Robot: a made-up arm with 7 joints.
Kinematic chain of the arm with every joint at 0, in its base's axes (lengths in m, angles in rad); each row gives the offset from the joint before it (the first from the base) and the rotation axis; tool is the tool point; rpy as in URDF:
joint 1: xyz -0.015 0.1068 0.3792 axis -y
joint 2: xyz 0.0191 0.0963 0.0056 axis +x
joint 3: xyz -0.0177 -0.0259 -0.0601 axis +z
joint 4: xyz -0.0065 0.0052 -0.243 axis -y
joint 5: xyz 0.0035 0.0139 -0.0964 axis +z
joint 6: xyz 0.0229 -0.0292 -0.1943 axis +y
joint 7: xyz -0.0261 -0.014 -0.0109 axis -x
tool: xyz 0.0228 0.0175 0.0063 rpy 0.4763 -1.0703 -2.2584
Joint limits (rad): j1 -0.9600..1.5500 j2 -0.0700..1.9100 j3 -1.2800..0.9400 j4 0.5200..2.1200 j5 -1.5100..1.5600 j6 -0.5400..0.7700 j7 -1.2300..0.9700
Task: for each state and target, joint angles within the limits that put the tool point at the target. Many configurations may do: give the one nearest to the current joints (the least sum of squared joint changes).
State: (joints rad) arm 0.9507 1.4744 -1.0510 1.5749 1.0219 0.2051 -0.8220
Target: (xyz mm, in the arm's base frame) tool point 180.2 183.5 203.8
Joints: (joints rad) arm 0.5399 1.0092 -1.2800 2.1030 0.9509 0.2011 -0.8644
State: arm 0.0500 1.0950 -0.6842 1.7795 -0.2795 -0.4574 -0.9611
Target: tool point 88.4 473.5 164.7
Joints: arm -0.1357 1.7959 -0.9768 1.8416 -0.2794 -0.4354 -0.9875
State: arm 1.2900 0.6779 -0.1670 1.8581 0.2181 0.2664 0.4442
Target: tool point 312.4 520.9 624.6
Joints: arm 1.5195 0.9029 -0.0983 0.9998 0.1701 0.2588 0.5505
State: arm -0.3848 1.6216 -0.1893 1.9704 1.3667 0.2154 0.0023
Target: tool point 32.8 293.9 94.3
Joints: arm -0.7144 1.2054 -0.6147 1.9919 1.3183 0.2154 0.0290
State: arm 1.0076 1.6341 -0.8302 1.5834 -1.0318 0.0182 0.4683
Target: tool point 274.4 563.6 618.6
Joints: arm 1.5500 1.2017 -0.4019 1.1425 -1.1033 0.0067 0.7036
